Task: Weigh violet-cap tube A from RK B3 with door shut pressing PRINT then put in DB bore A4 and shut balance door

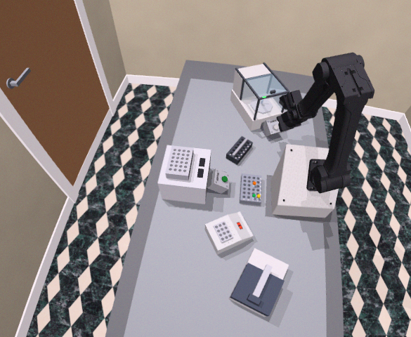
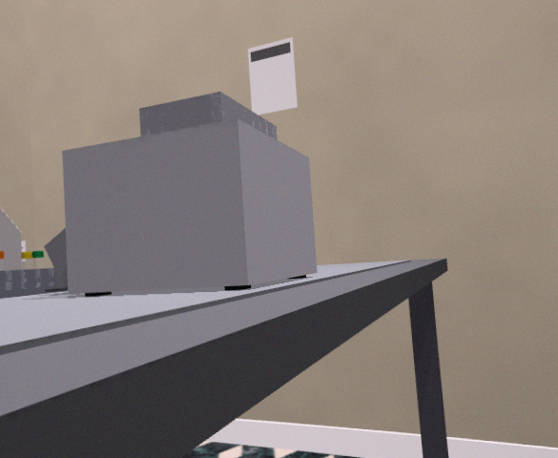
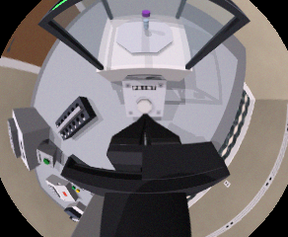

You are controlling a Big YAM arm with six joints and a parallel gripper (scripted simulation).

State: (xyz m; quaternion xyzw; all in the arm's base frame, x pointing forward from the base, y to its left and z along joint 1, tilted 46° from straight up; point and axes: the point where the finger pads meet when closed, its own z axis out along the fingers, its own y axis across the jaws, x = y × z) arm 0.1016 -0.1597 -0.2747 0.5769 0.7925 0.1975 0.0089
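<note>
My gripper is now 3 cm above the white PRINT key, 2 cm to the left of it and 1 cm short of it. Also, from my hand: tube rack RK 29 cm to the left, 14 cm ahead, 9 cm below; black magnet block MG 18 cm ahead, 9 cm to the left, 8 cm below; balance door 13 cm to the right, 11 cm above, 6 cm ahead.
</note>
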